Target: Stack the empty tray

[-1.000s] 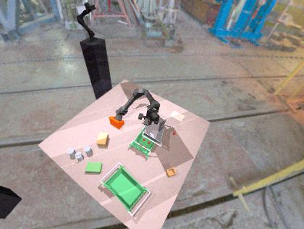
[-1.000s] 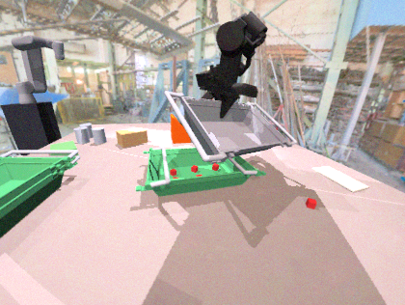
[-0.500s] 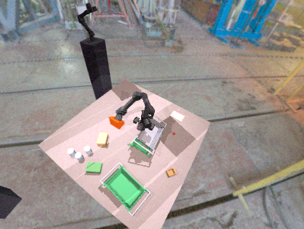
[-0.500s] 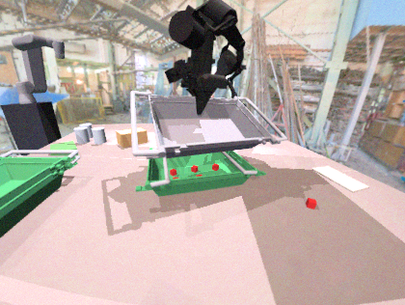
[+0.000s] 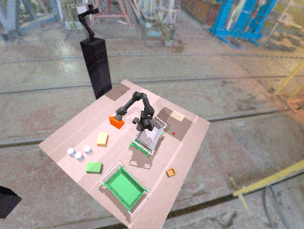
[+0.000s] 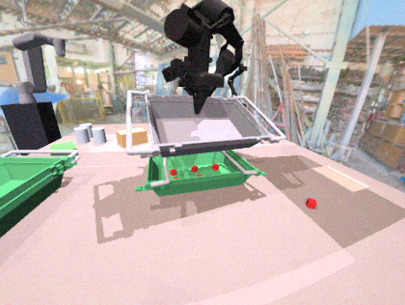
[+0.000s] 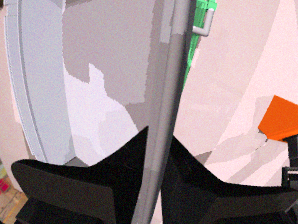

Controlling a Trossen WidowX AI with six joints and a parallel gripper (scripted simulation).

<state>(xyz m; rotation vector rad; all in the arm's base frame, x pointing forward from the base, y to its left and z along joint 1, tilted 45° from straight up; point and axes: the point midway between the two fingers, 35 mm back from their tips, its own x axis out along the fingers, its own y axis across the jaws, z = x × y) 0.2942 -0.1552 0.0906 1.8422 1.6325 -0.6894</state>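
Now: the grey tray 80 mm ahead of my gripper tip. From my gripper tip the other things lie so: tan block 330 mm behind, 200 mm to the right, 150 mm below; then small brown box 380 mm ahead, 200 mm to the right, 160 mm below; then red block 270 mm ahead, 200 mm to the left, 170 mm below.
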